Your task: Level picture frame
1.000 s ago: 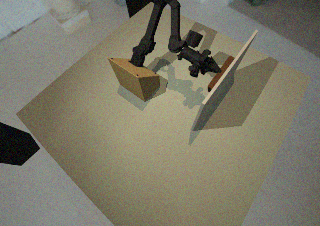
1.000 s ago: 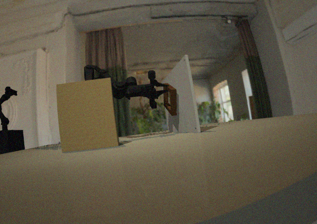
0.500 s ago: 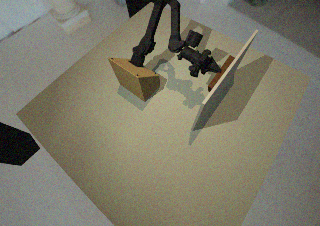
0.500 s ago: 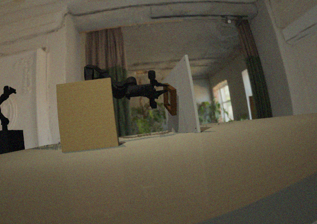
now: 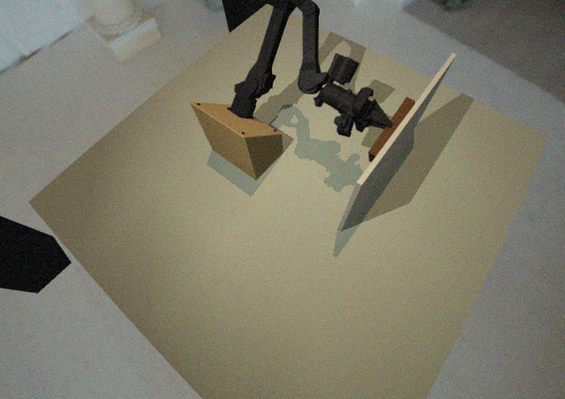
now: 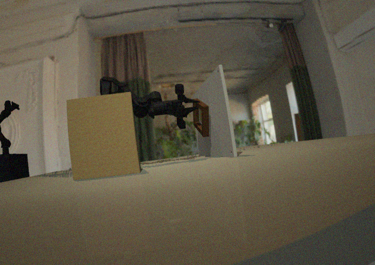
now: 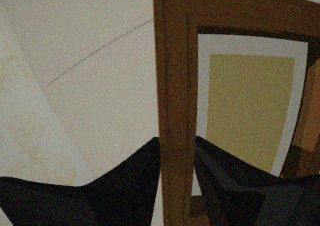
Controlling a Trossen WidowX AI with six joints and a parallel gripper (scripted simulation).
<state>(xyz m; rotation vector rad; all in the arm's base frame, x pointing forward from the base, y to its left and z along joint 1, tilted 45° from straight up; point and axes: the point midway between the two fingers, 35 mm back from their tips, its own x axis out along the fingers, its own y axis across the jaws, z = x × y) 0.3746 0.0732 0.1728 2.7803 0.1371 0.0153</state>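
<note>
Right now my gripper tip is 5 cm above the brown picture frame, 2 cm to the right of it and 1 cm short of it. From my gripper tip the other things lie so: white wall panel (7 cm below, 2 cm ahead).
</note>
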